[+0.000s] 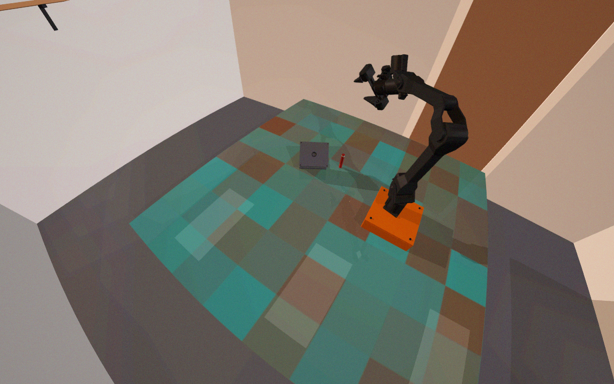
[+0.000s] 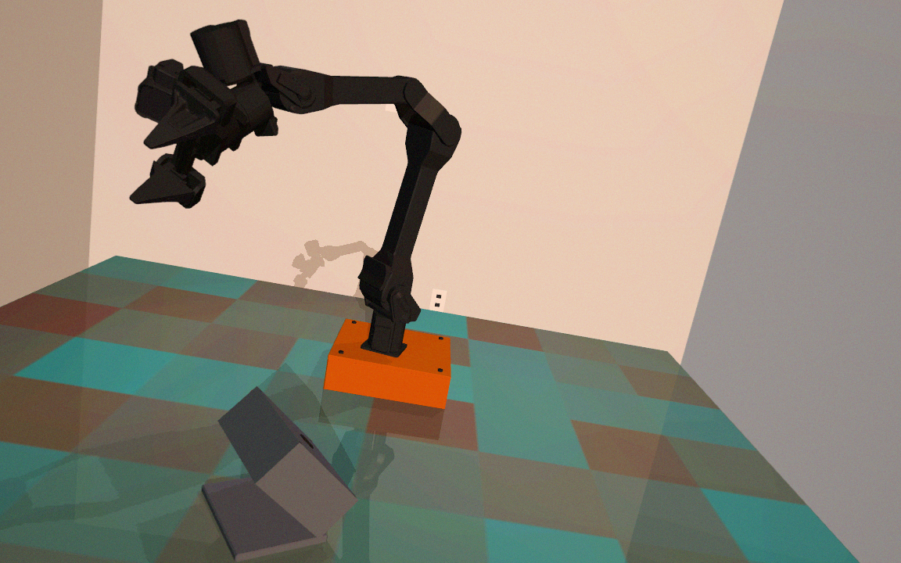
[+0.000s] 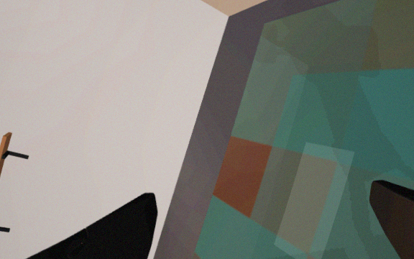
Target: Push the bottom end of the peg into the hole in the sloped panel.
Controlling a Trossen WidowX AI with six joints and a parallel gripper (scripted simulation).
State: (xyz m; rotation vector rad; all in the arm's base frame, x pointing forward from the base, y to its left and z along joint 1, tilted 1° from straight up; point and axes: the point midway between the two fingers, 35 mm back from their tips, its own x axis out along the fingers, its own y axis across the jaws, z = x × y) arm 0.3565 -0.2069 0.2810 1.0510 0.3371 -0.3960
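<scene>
Now: gripper tip 27 cm above the red round peg, 13 cm to the right of it and 7 cm past it. Round my gripper tip: grey sloped panel 26 cm below, 22 cm to the left, 3 cm ahead; then flat foot plate 33 cm below, 21 cm to the left, 5 cm ahead; then hole 25 cm below, 24 cm to the left, 2 cm ahead.
</scene>
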